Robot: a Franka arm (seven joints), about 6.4 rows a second.
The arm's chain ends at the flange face. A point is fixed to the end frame.
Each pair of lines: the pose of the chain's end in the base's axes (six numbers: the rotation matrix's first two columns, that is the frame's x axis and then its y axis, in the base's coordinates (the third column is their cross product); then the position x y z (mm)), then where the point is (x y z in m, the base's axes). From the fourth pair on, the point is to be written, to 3 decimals.
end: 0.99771, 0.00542, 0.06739, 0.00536, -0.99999, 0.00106, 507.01, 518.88, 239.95
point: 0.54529 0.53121 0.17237
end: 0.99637, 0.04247, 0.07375, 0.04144, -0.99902, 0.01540, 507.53, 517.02, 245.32
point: 0.54581 0.52978 0.17782
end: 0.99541, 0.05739, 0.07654, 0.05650, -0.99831, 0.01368, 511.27, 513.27, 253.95
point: 0.54953 0.52673 0.18657
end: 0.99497, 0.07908, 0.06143, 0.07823, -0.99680, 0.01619, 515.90, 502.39, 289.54
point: 0.553 0.516 0.222
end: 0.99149, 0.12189, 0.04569, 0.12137, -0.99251, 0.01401, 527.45, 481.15, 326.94
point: 0.563 0.497 0.258
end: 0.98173, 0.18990, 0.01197, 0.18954, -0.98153, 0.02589, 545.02, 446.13, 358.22
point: 0.577 0.463 0.288
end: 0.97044, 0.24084, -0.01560, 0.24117, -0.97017, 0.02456, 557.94, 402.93, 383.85
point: 0.587 0.421 0.313
